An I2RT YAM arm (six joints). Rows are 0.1 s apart.
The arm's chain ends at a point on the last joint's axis. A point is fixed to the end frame.
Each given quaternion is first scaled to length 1.
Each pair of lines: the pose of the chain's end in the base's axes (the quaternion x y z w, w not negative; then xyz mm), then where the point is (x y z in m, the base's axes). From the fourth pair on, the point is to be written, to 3 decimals.
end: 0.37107 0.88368 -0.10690 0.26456 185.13 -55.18 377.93
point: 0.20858 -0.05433 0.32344
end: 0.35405 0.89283 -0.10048 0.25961 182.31 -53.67 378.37
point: 0.20502 -0.05148 0.32360
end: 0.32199 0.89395 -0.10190 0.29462 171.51 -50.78 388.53
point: 0.19706 -0.04941 0.33500
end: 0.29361 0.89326 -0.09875 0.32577 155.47 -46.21 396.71
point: 0.184 -0.045 0.345
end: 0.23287 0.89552 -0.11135 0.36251 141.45 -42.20 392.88
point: 0.172 -0.042 0.342
